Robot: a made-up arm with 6 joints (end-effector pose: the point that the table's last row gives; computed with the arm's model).
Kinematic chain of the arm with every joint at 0, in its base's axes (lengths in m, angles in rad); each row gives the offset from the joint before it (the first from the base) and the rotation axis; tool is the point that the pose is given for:
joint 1: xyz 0 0 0.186 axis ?
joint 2: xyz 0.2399 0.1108 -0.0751 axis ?
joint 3: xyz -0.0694 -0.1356 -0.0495 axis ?
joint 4: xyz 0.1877 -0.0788 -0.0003 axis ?
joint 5: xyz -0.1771 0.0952 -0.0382 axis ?
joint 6: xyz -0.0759 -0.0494 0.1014 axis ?
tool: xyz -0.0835 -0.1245 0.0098
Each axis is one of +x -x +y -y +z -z.
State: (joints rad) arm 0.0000 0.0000 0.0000 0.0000 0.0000 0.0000
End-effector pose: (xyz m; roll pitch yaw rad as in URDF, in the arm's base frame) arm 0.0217 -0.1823 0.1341 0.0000 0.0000 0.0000
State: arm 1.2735 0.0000 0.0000 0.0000 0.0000 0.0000
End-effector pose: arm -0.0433 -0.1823 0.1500 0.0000 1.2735 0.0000
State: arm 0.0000 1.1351 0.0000 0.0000 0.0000 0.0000
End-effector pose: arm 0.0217 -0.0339 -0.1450 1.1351 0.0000 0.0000
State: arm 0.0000 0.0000 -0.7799 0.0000 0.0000 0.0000
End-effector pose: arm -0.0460 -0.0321 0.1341 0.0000 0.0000 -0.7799
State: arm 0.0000 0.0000 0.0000 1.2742 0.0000 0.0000
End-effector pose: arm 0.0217 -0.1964 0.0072 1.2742 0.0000 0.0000
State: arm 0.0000 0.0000 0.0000 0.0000 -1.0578 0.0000
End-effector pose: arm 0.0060 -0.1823 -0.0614 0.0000 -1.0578 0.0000
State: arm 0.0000 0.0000 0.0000 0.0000 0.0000 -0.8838
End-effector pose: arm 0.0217 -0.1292 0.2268 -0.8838 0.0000 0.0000
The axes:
joint 1: +y
joint 2: +x
joint 3: +z
joint 4: +x
joint 5: +y
joint 6: +x

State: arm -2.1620 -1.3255 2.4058 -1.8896 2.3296 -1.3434
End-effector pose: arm 0.1747 0.1031 0.3855 -0.5398 -0.9327 2.7406
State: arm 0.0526 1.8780 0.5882 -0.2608 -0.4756 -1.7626
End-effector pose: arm -0.0506 0.1736 -0.1273 0.1326 -0.4050 -0.7121
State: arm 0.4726 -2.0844 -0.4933 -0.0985 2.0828 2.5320
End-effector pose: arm 0.2757 0.1939 0.0674 1.2220 -0.4928 -1.9043
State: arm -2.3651 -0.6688 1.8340 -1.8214 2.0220 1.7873
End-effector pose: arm -0.0052 -0.0400 0.3783 2.7684 -0.4764 -3.1258
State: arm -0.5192 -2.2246 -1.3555 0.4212 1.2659 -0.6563
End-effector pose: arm -0.0479 0.3689 0.2978 -0.4925 -0.9706 -1.4980
